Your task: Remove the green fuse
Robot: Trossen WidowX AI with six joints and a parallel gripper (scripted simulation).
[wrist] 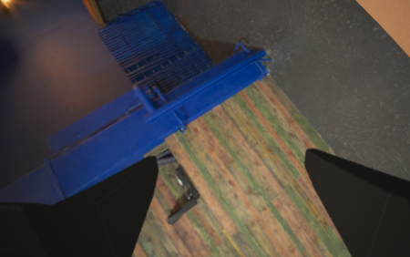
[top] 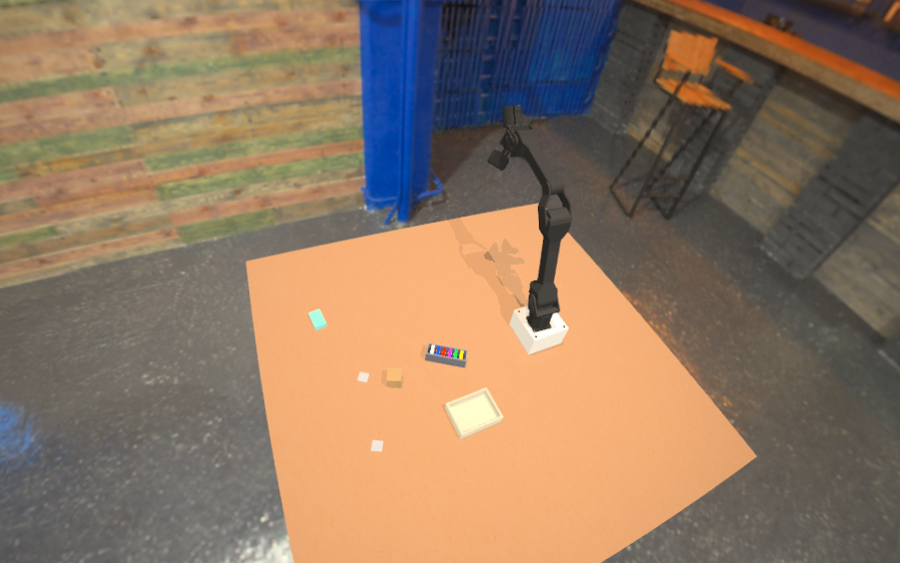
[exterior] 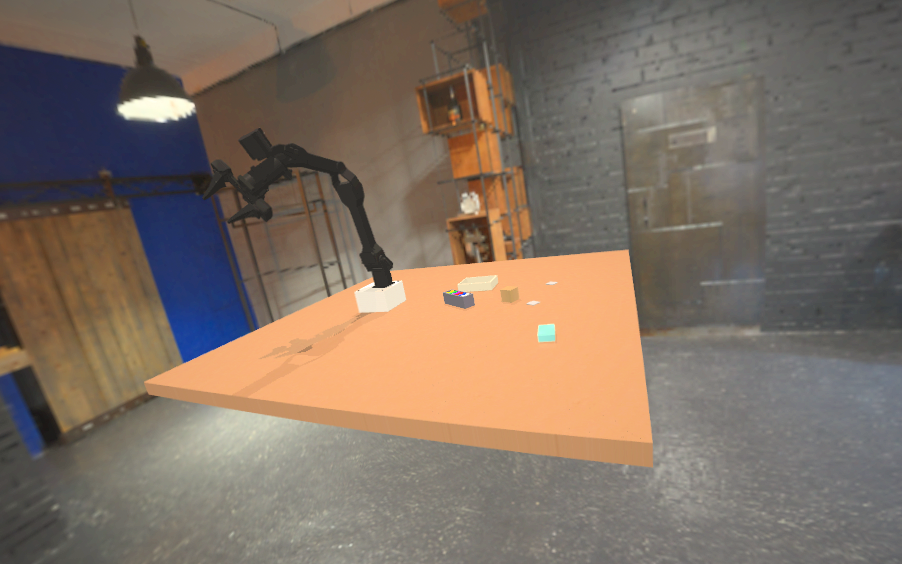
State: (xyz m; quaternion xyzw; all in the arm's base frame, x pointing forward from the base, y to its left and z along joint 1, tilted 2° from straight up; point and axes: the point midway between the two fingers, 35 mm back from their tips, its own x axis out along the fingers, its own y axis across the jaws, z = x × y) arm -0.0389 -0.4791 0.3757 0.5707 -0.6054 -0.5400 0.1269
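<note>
My gripper tip is now 32 cm short of the green fuse, 53 cm to the right of it and 40 cm above it. Round my gripper tip: cream tray (33 cm ahead, 72 cm to the left, 43 cm below); then tan cube (52 cm ahead, 56 cm to the left, 41 cm below); then teal block (71 cm ahead, 29 cm to the left, 42 cm below).
</note>
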